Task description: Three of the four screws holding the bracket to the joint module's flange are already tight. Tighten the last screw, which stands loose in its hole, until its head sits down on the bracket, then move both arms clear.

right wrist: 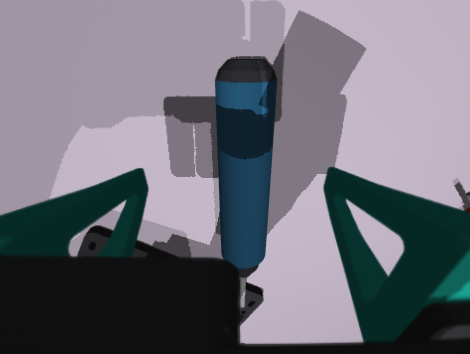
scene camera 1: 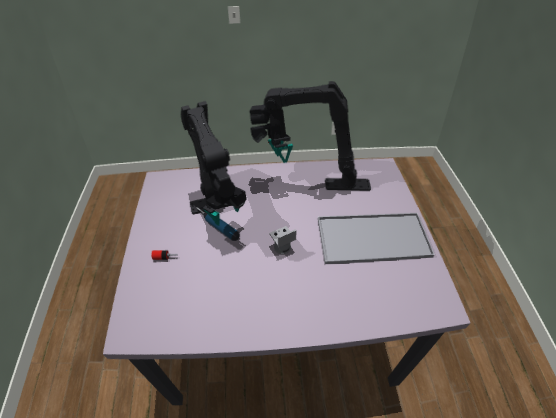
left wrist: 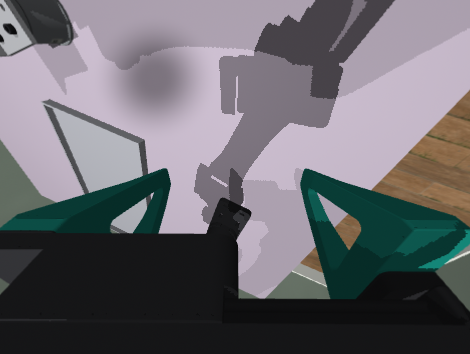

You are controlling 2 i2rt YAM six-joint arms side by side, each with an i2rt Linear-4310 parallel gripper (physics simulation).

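Where they show: left gripper, fingertip midpoint: (scene camera 1: pixel 281 159) (left wrist: pixel 235 176); right gripper, fingertip midpoint: (right wrist: pixel 235 177) (scene camera 1: pixel 227 218); left arm's base at its link origin: (scene camera 1: pixel 347 185) (left wrist: pixel 224 229).
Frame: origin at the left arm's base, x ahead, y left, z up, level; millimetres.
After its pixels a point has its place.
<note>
The light grey bracket (scene camera 1: pixel 290 235) @(x 378, y -256, z 97 mm) (left wrist: pixel 19 37) @(x 324, y -271, z 66 mm) sits on the dark joint module (left wrist: pixel 50 20) @(x 326, y -289, z 24 mm) near the table's middle. Dark holes show in its face; the screws are too small to tell apart. A blue screwdriver (scene camera 1: pixel 223 227) @(x 294, y -505, z 38 mm) (right wrist: pixel 245 200) @(x 266, y -521, z 41 mm) with a black end cap lies at the left of the bracket in scene camera 1, its shaft toward the right arm's base. My right gripper (scene camera 1: pixel 226 212) @(x 284, y -486, z 79 mm) (right wrist: pixel 235 177) @(x 284, y -486, z 79 mm) is open above the screwdriver, with the handle showing between its spread fingers, not gripped. My left gripper (scene camera 1: pixel 283 152) @(x 12, y -290, z 145 mm) (left wrist: pixel 235 176) @(x 12, y -290, z 145 mm) is open and empty, high above the table's back.
A red-handled tool (scene camera 1: pixel 159 255) @(x 429, y -727, z 30 mm) with thin metal prongs lies at the left of the table (scene camera 1: pixel 280 310) @(x 616, y -286, z 0 mm). A shallow grey tray (scene camera 1: pixel 321 240) @(x 328, y -139, z 12 mm) (left wrist: pixel 95 121) @(x 312, y -140, z 7 mm) lies at the right of the bracket in scene camera 1. The right arm's base plate (scene camera 1: pixel 196 207) @(x 160, y -639, z 10 mm) is beside the screwdriver's shaft.
</note>
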